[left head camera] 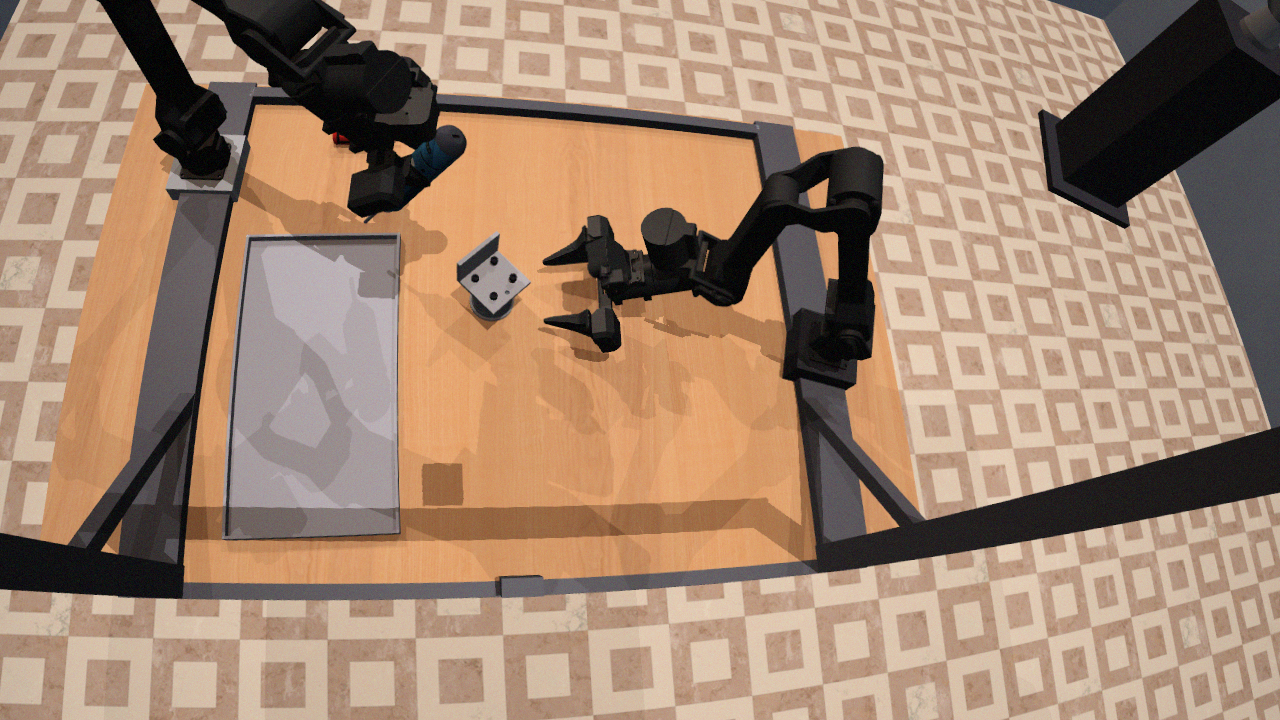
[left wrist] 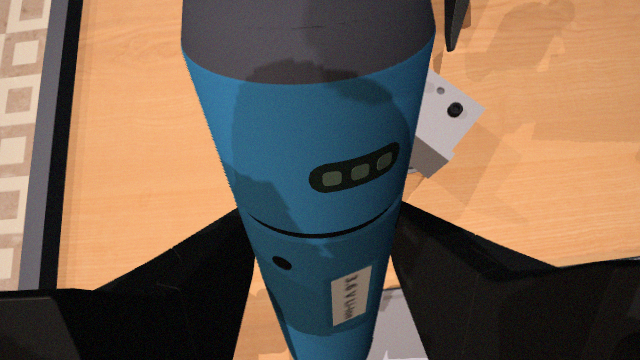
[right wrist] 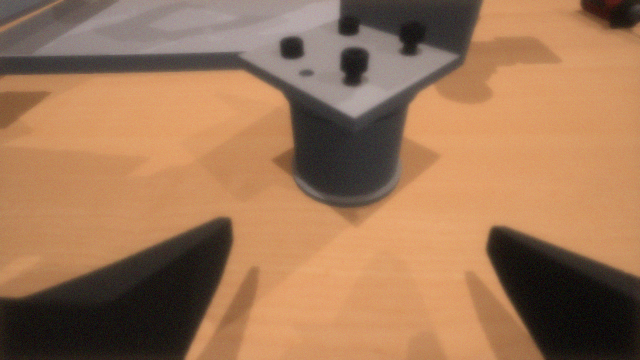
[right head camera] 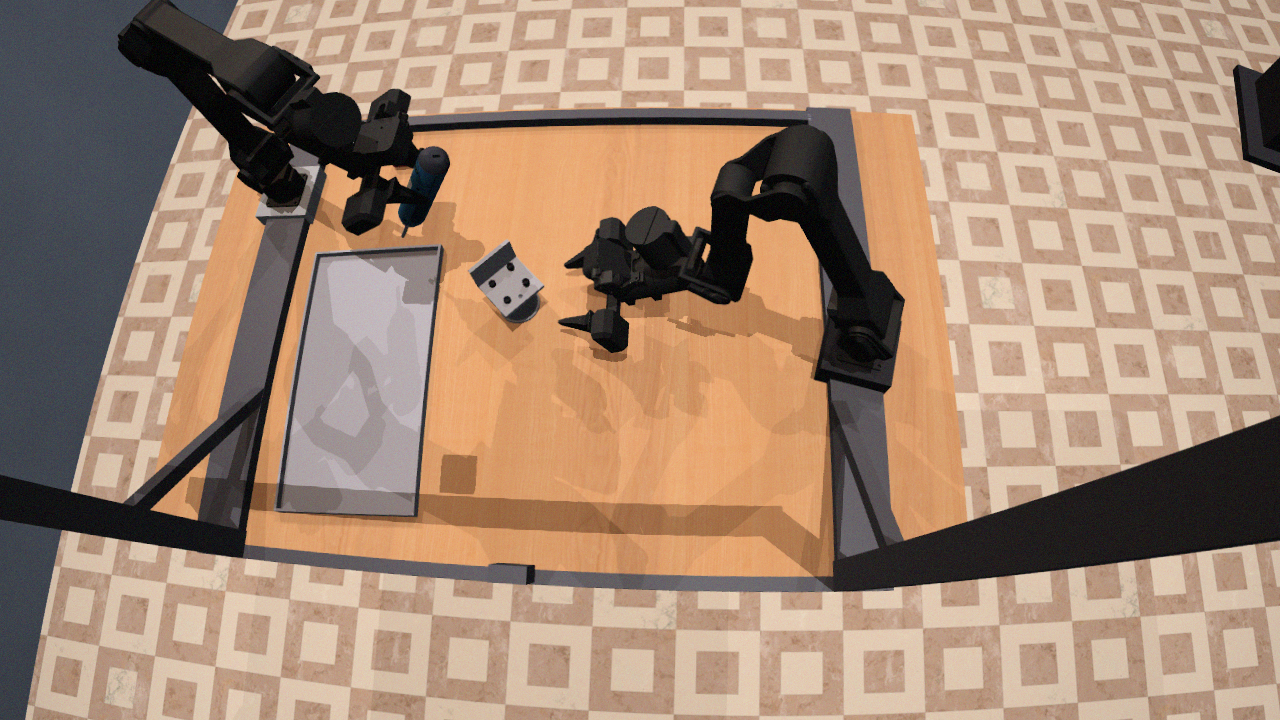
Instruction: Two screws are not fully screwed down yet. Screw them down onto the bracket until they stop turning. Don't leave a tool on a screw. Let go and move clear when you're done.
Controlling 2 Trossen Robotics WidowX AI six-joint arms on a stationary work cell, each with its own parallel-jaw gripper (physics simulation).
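Places are measured from the left arm's base along level axes (x ahead, y right, z down), in metres.
Where they show: left gripper, fingertip midpoint: (left head camera: 429,169) (left wrist: 320,215) (right head camera: 430,187); right gripper, fingertip midpoint: (left head camera: 543,291) (right wrist: 358,233) (right head camera: 562,294); left arm's base, link origin: (left head camera: 205,161) (right head camera: 287,190); right arm's base, link origin: (left head camera: 829,345) (right head camera: 862,344).
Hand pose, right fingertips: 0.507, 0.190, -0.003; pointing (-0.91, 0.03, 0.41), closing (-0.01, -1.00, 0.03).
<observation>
Things, the pixels of their centre, and the offset from my right fingertips, as dx, dy, dz.
- light grey angled bracket, body centre: (right wrist: 351,8) (left wrist: 426,104) (left head camera: 494,273) (right head camera: 507,279) -0.070, +0.003, -0.051
- right screw, body centre: (right wrist: 409,47) -0.071, -0.022, -0.035
- left screw, body centre: (right wrist: 293,61) (left wrist: 452,112) -0.070, +0.028, -0.030
- back screw, body centre: (right wrist: 348,38) -0.095, +0.003, -0.030
- blue electric screwdriver, body centre: (left wrist: 326,299) (left head camera: 406,183) (right head camera: 418,200) -0.187, -0.073, -0.135
- shallow grey tray, body centre: (right wrist: 233,18) (left head camera: 314,375) (right head camera: 359,373) -0.303, +0.126, +0.025
- red tool, body centre: (right wrist: 626,8) (left head camera: 364,135) -0.279, -0.261, +0.018
The light grey angled bracket (left head camera: 493,278) (right head camera: 516,288) (left wrist: 442,122) (right wrist: 325,55) sits on a dark round stand (right wrist: 347,150), with several black screws in it. In the right wrist view, the near screw (right wrist: 354,60) and the right screw (right wrist: 411,34) stand proud; the left screw (right wrist: 291,47) and the back screw (right wrist: 348,25) sit lower. My left gripper (right head camera: 420,188) (left wrist: 320,215) is shut on a blue electric screwdriver (left head camera: 435,154) (right head camera: 429,170) (left wrist: 310,125), held tilted, away from the bracket, behind the tray's corner. My right gripper (left head camera: 544,292) (right head camera: 563,293) (right wrist: 358,233) is open and empty, right of the bracket.
A shallow grey tray (left head camera: 399,385) (right head camera: 430,385) lies left of the bracket. A red tool (left head camera: 340,138) (right wrist: 602,10) lies partly hidden near the left arm. Dark frame beams (left head camera: 161,358) (right head camera: 859,447) border the wooden table.
</observation>
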